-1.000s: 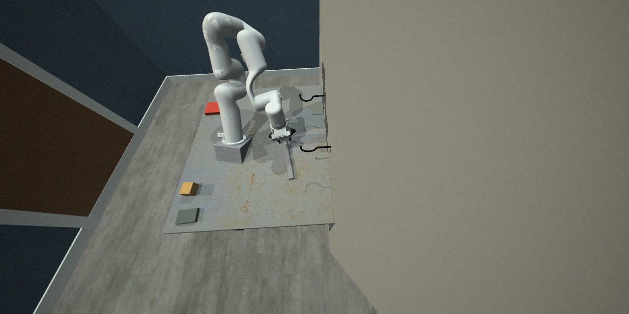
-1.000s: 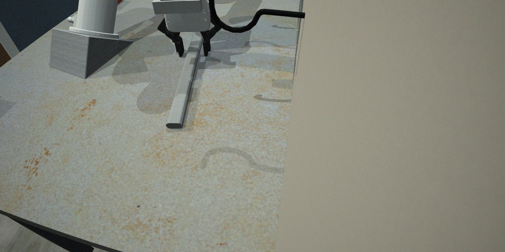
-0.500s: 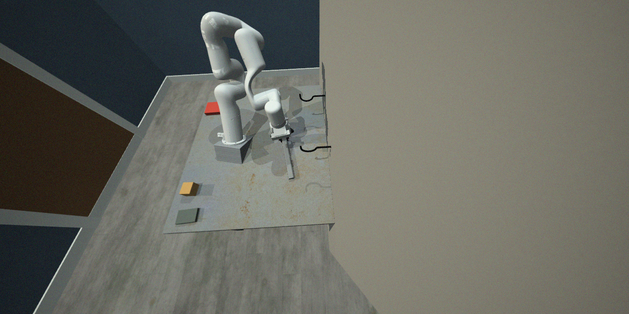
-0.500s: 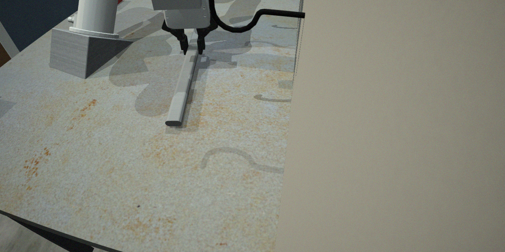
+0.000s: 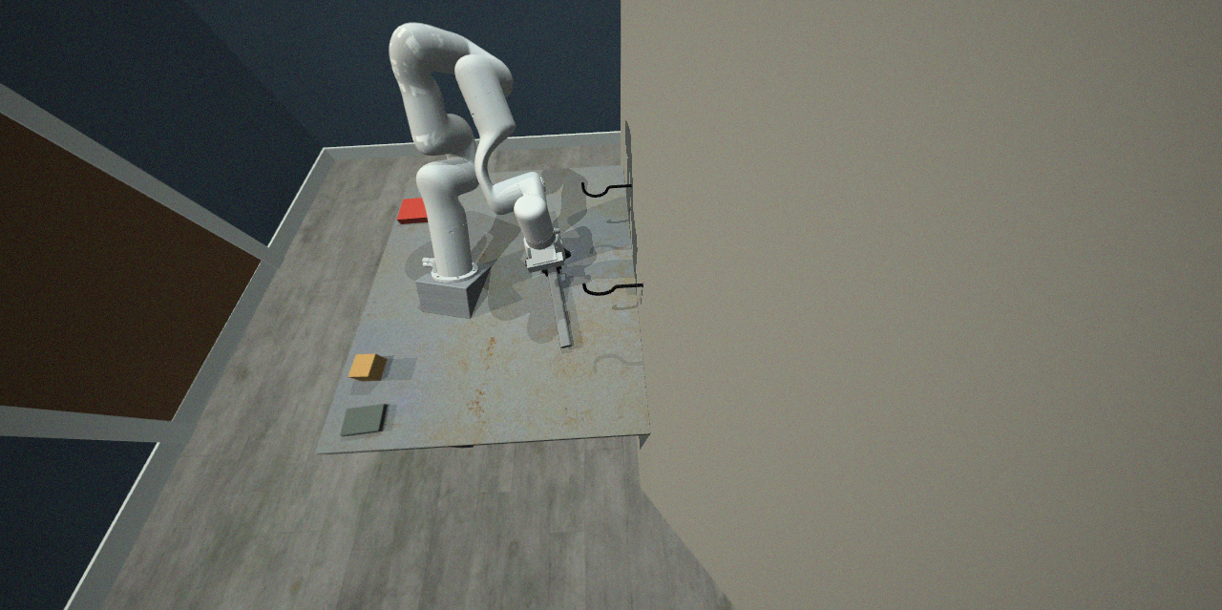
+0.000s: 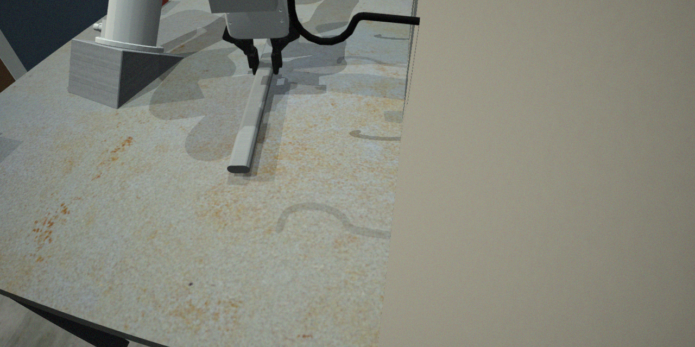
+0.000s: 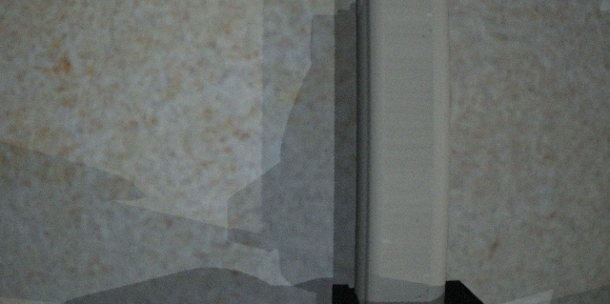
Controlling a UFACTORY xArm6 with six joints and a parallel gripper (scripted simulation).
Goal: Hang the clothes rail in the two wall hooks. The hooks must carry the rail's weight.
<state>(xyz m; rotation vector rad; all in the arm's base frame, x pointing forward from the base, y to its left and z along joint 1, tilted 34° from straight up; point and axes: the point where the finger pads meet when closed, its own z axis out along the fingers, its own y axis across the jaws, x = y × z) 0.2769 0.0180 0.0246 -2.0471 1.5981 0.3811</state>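
The clothes rail lies 1 cm below my hand. Round my hand: orange block (44 cm behind, 30 cm to the right); beige wall (27 cm ahead, 2 cm to the left, 40 cm above); red block (48 cm behind, 23 cm to the left, 2 cm below).
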